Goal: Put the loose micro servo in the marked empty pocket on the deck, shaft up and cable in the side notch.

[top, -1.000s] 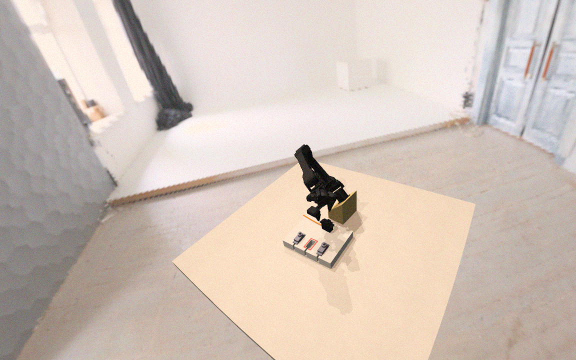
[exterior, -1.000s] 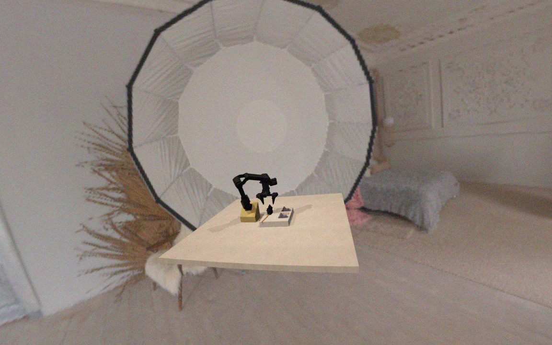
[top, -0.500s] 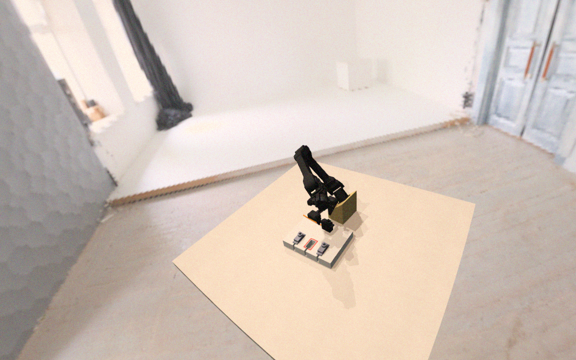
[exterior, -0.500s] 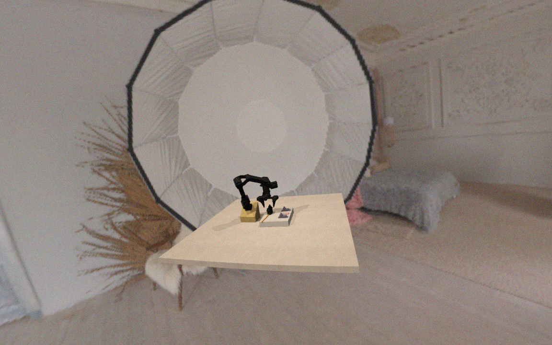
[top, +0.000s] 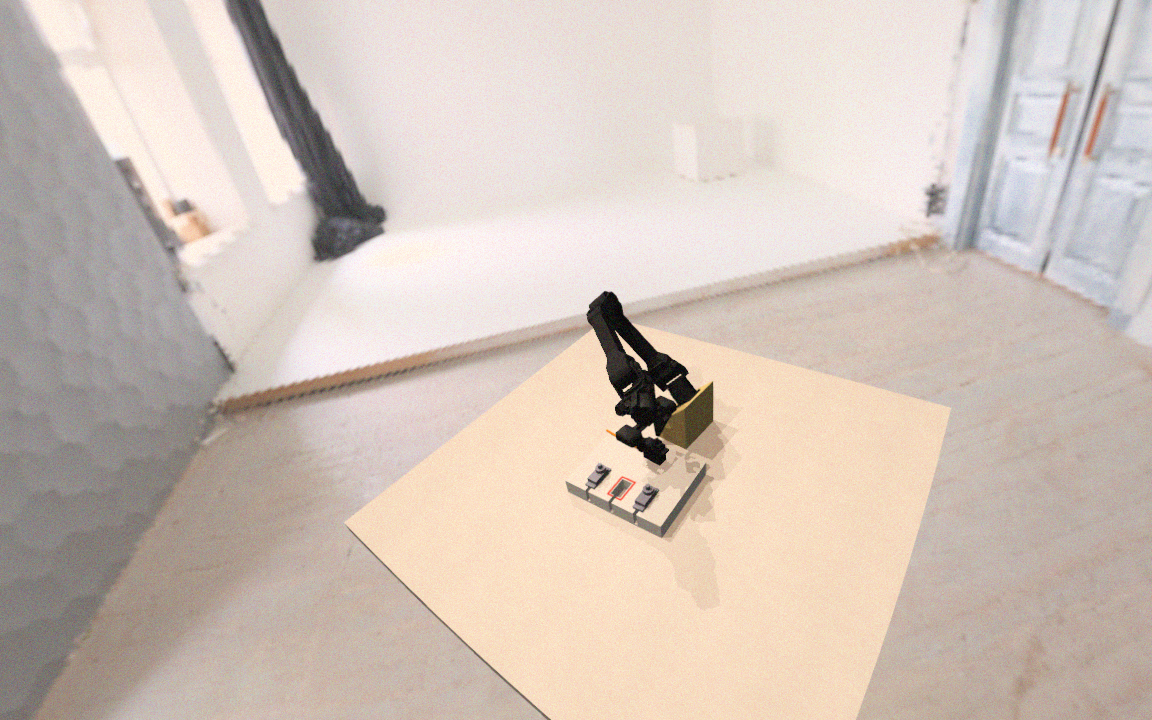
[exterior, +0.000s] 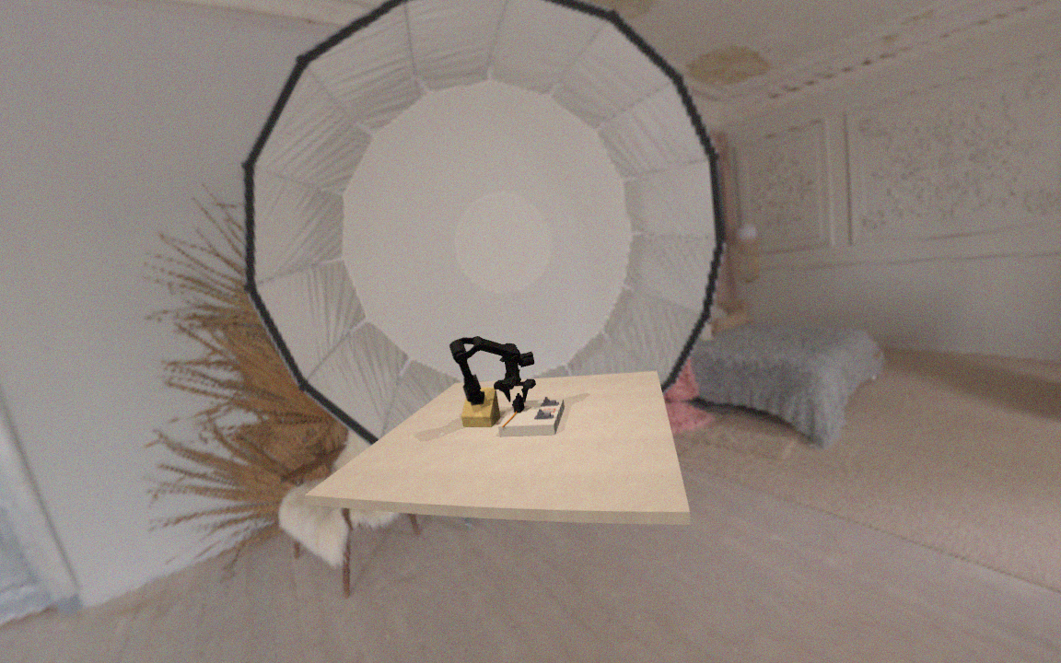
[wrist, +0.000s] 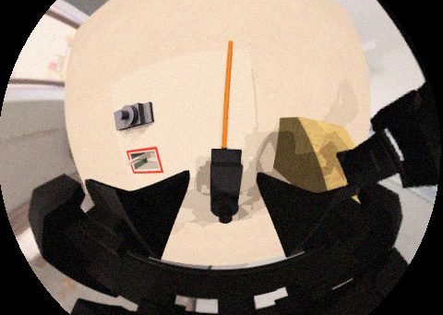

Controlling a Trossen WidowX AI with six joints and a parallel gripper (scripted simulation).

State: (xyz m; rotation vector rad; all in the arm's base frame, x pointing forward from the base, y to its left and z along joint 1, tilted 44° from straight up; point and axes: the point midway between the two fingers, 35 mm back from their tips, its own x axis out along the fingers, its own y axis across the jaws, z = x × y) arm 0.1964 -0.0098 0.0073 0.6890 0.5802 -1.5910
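Right now my gripper tip is 3 cm short of the white deck, 1 cm to the left of it and 7 cm above it.
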